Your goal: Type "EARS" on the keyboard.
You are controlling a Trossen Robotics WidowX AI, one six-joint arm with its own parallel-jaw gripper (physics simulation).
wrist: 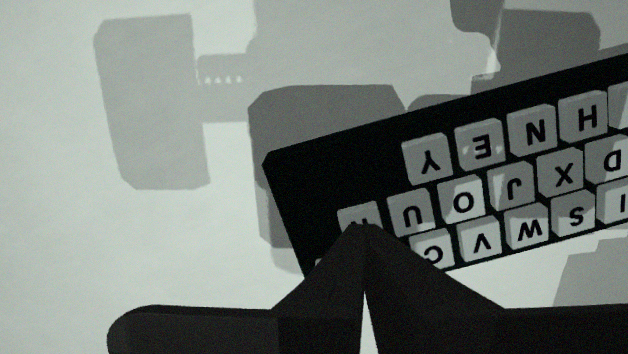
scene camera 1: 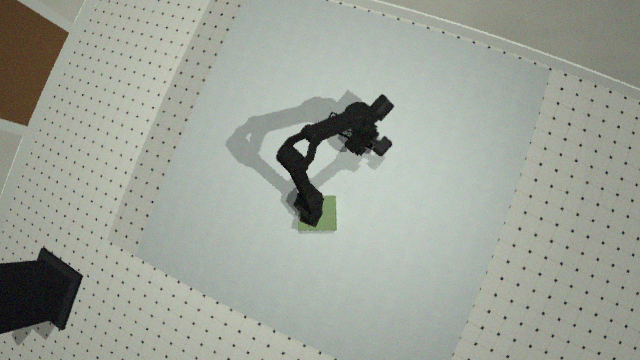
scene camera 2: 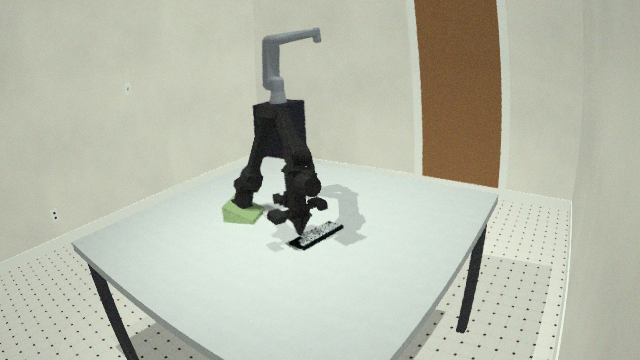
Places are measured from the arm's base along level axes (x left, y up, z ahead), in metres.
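Where they show: gripper, fingertip midpoint: point(wrist: 361, 237) point(scene camera 2: 300, 235); arm's base at its link origin: point(scene camera 1: 311, 216) point(scene camera 2: 241, 203).
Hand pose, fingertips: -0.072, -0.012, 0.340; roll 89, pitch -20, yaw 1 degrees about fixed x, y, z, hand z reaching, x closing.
Observation:
Things, the pixels of their top centre, and the offset from my fingertips, as dx, dy, dz. Level surfaces: height alone.
- black keyboard at its top centre: point(wrist: 552, 178) point(scene camera 2: 316, 232) point(scene camera 1: 350, 129) +0.070, -0.015, +0.011
- R key at its top centre: point(wrist: 362, 228) +0.000, -0.015, +0.006
- E key at its top centre: point(wrist: 483, 146) +0.048, -0.015, -0.009
- S key at its top centre: point(wrist: 577, 216) +0.078, -0.015, +0.030
- pale table at its surface level: dy -0.033
The black keyboard point(scene camera 2: 322, 234) point(wrist: 325, 175) with pale grey keys lies on the table, its letters upside down in the wrist view. My gripper point(scene camera 2: 300, 233) point(wrist: 361, 237) is shut and empty, pointing down at the keyboard's left part in the wrist view. Its tips cover the lower part of the R key point(wrist: 359, 212); whether they touch it I cannot tell. The E key point(wrist: 480, 144) is in the top row and the S key point(wrist: 574, 216) in the bottom row, both to the right. The A key does not show. In scene camera 1 the arm hides the fingertips.
The arm's base stands on a green block point(scene camera 1: 327, 215) point(scene camera 2: 240, 215) on the pale table point(scene camera 1: 425, 225) point(scene camera 2: 300, 300). A grey arm point(scene camera 2: 271, 60) on a black pedestal point(scene camera 2: 295, 115) point(scene camera 1: 30, 295) stands beyond the table. The arm's shadow falls around the keyboard.

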